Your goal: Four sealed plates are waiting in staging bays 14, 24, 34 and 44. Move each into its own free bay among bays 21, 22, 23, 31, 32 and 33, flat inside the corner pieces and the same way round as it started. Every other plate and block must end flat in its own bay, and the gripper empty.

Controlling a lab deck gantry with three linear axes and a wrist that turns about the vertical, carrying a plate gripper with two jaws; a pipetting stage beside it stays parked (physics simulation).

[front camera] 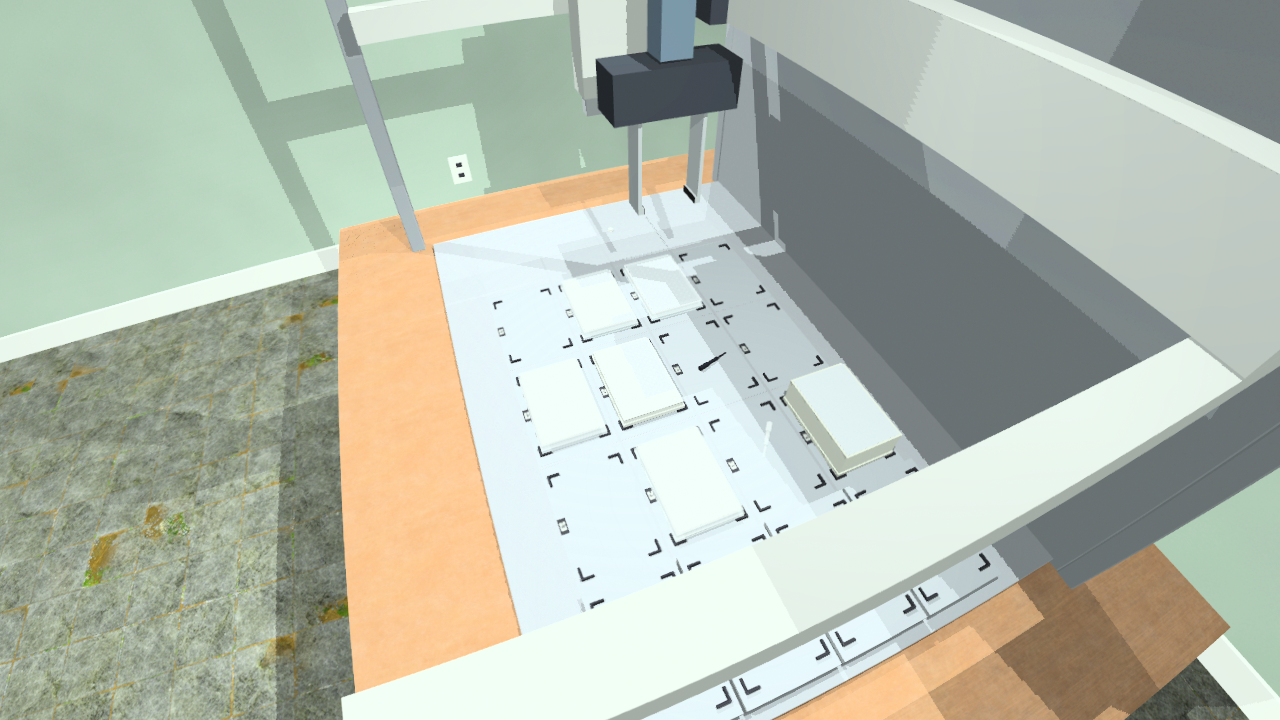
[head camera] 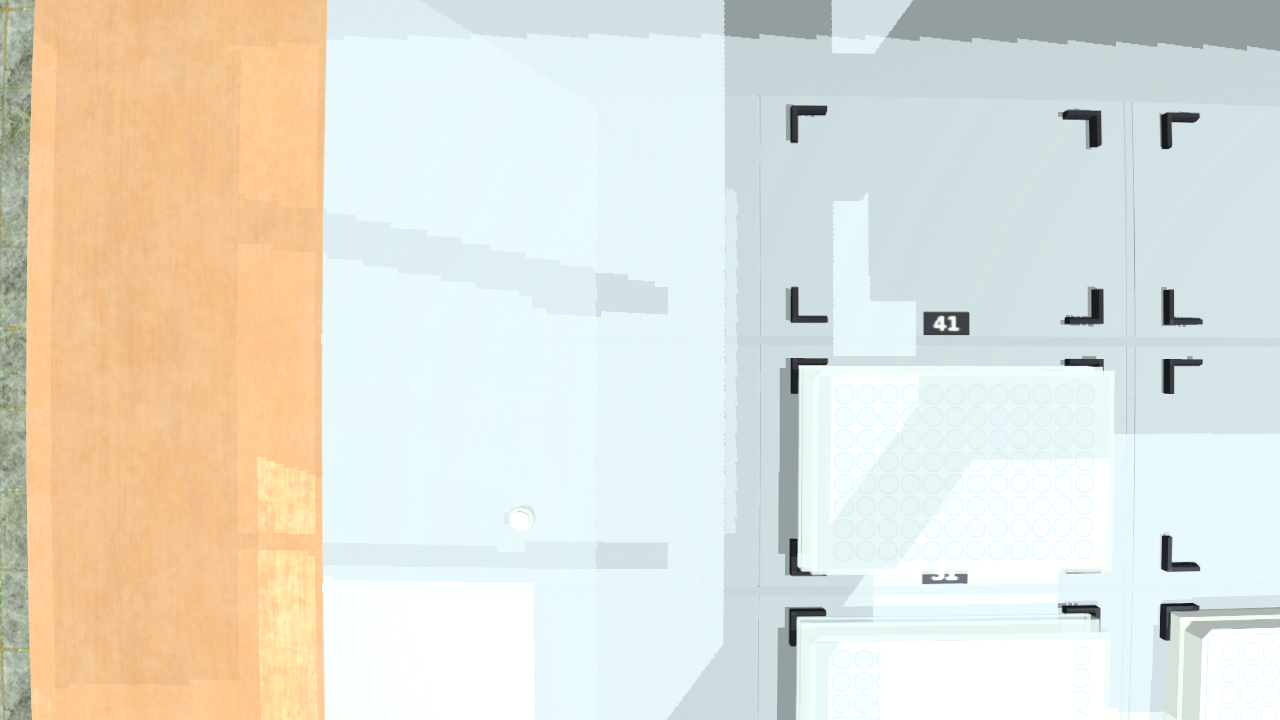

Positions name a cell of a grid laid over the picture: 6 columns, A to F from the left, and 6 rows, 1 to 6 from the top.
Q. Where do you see a tall cream block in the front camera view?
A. D4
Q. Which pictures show the gripper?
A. The front camera view only.
